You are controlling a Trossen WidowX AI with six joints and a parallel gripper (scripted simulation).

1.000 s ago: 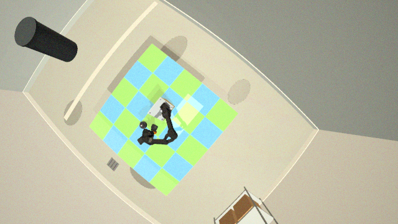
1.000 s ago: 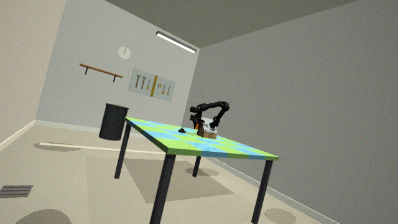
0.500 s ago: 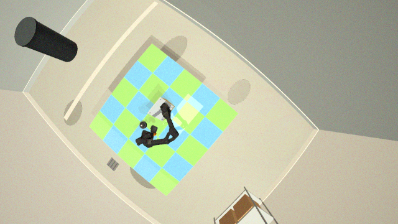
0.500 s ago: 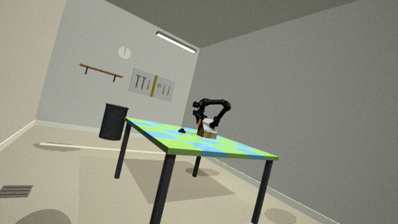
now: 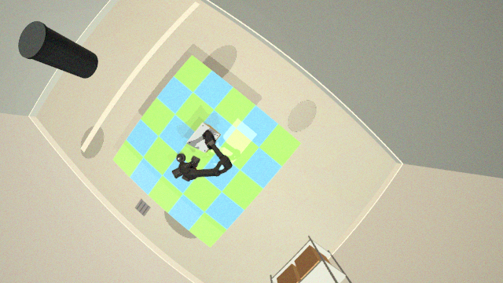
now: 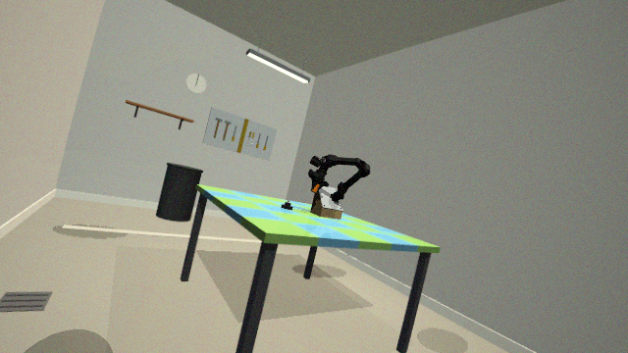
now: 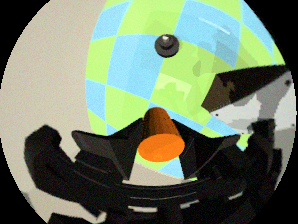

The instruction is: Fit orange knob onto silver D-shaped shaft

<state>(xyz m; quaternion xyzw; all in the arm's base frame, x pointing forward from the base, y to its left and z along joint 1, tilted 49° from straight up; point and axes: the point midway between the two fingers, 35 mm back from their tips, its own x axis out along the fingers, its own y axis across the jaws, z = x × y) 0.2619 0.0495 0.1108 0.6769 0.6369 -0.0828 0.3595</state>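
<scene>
Now: the orange knob 1 cm behind my gripper tip and 3 cm above it. Also, from my gripper tip: dark pedestal: 8 cm ahead, 18 cm to the right, 14 cm below.
</scene>
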